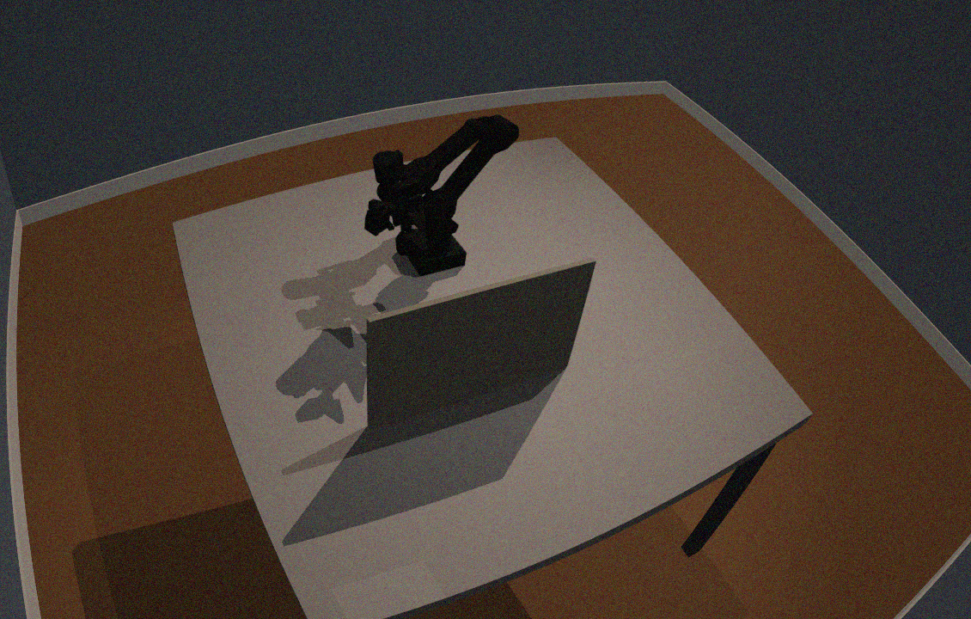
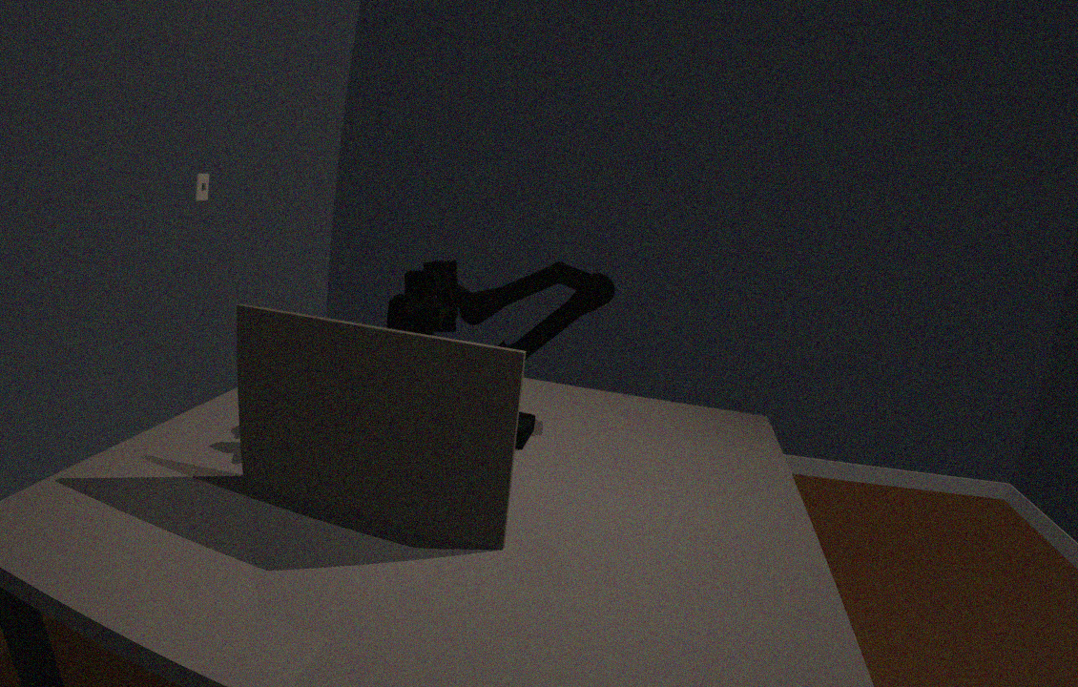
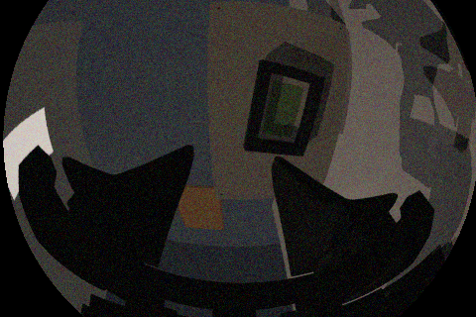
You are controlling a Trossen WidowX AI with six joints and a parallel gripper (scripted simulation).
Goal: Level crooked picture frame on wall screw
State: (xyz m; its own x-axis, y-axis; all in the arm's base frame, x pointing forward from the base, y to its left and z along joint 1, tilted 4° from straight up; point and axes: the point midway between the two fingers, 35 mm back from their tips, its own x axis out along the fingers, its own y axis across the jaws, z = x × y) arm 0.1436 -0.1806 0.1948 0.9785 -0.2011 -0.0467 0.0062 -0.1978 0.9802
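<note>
My gripper tip is 21 cm short of the dark picture frame, 9 cm above it and 3 cm to the left of it. The rest, counted from my gripper tip: wall panel: 22 cm ahead, 10 cm below, 2 cm to the right.
</note>
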